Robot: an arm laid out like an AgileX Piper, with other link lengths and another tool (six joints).
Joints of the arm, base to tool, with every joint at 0 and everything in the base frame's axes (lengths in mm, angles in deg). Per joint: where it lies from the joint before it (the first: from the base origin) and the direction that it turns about. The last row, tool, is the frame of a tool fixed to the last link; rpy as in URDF.
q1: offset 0 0 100.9 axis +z
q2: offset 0 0 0 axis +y
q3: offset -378.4 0 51.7 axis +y
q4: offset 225.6 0 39.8 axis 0.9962 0 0.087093
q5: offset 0 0 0 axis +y
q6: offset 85.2 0 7.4 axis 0.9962 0 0.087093
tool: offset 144.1 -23 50.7 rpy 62.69 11.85 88.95
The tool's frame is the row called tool.
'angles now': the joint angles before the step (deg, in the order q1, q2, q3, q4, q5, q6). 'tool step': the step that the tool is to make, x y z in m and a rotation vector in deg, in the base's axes. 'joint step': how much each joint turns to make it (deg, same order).
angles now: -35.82 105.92 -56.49 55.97 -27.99 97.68
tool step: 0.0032 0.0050 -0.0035 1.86 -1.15 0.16
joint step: 0.01 -0.05 0.00 0.00 1.47 1.64
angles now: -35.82 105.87 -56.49 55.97 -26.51 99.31
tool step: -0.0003 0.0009 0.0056 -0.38 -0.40 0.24
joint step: 0.00 -0.68 0.01 -0.15 0.17 -0.07
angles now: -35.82 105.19 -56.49 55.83 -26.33 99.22
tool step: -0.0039 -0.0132 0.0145 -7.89 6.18 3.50
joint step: 0.00 0.00 0.01 -4.20 -3.31 -6.19
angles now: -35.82 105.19 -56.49 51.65 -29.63 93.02
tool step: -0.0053 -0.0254 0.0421 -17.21 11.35 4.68
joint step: 0.01 0.00 0.00 -8.23 -8.60 -11.94
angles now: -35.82 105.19 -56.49 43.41 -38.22 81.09
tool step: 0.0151 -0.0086 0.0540 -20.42 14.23 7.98
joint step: 0.00 0.00 0.02 -13.62 -7.15 -13.30
